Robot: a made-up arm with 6 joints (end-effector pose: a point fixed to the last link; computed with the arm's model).
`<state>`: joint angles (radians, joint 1 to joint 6).
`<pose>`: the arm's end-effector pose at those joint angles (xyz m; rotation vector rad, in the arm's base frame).
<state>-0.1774 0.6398 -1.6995 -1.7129 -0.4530 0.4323</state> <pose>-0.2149 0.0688 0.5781 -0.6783 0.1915 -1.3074</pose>
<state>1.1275 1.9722 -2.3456 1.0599 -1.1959 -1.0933</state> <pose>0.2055 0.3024 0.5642 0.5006 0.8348 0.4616</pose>
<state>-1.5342 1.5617 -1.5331 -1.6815 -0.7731 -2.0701</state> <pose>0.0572 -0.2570 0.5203 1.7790 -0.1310 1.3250</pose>
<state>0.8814 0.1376 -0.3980 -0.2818 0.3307 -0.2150</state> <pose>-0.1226 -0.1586 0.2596 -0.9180 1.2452 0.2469</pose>
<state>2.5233 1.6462 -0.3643 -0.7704 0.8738 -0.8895</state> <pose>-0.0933 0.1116 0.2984 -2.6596 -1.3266 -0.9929</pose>
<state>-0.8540 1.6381 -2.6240 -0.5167 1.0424 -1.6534</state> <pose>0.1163 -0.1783 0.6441 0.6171 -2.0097 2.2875</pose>
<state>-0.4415 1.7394 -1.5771 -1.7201 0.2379 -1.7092</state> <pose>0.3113 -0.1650 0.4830 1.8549 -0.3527 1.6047</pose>
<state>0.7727 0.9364 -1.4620 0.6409 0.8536 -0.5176</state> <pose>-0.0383 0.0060 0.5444 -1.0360 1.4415 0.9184</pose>
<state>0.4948 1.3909 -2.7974 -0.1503 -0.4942 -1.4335</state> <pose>-0.0444 -0.0184 0.7228 0.3334 -0.2858 -1.0696</pose>
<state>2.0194 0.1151 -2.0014 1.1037 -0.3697 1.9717</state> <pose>0.2468 -0.4617 0.3755 0.0021 0.6876 -1.0773</pose>
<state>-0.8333 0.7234 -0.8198 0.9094 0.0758 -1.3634</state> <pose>-0.0369 0.0469 0.4510 0.2333 1.4965 -1.0070</pose>
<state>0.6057 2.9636 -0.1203 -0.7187 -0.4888 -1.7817</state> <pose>0.1850 0.1540 -0.0227 2.6426 -0.3068 -1.1522</pose>
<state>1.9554 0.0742 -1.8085 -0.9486 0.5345 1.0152</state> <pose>0.2008 -0.4199 0.3758 0.2394 0.4636 2.0388</pose>
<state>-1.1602 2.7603 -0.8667 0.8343 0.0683 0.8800</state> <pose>0.1517 -0.3396 -0.0413 -2.8325 -0.3719 0.0410</pose>
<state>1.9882 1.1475 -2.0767 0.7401 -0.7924 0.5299</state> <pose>0.0528 -0.0375 0.6861 0.7530 0.2108 3.0121</pose>
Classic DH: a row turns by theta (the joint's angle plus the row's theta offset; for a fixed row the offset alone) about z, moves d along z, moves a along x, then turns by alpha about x. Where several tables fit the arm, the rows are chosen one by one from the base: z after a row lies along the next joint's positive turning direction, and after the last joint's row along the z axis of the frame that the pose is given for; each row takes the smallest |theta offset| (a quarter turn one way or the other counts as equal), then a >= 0, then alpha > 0; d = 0 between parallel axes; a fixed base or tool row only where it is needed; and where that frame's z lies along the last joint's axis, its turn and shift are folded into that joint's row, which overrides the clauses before.
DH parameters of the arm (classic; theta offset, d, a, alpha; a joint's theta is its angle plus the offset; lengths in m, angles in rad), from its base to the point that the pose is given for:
joint 1: 0 0.0762 0 -1.5708
joint 2: 0.136 0 -0.4271 0
joint 3: 1.3476 0 -0.0137 1.5708
joint 4: 0 0.1563 0 -1.5708
joint 5: 0 0 0.0001 1.5708
joint 6: 0 0.0689 0 0

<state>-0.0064 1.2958 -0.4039 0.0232 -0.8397 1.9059</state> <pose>0.1279 -0.0020 0.3983 1.4398 0.9807 1.4664</pose>
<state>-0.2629 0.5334 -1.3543 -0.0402 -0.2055 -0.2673</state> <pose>-0.2114 0.0575 0.5346 -0.0183 0.4632 -0.5576</pose>
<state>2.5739 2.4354 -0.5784 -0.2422 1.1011 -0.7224</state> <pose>-0.2260 0.1616 0.1321 2.0495 0.4456 1.3456</pose>
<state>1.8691 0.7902 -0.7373 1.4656 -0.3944 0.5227</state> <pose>0.0361 -0.0280 0.4416 -0.5232 -1.9144 -2.1015</pose>
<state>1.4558 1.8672 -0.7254 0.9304 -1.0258 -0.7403</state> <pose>0.0832 0.3088 0.3210 -0.8567 1.5580 0.2576</pose>
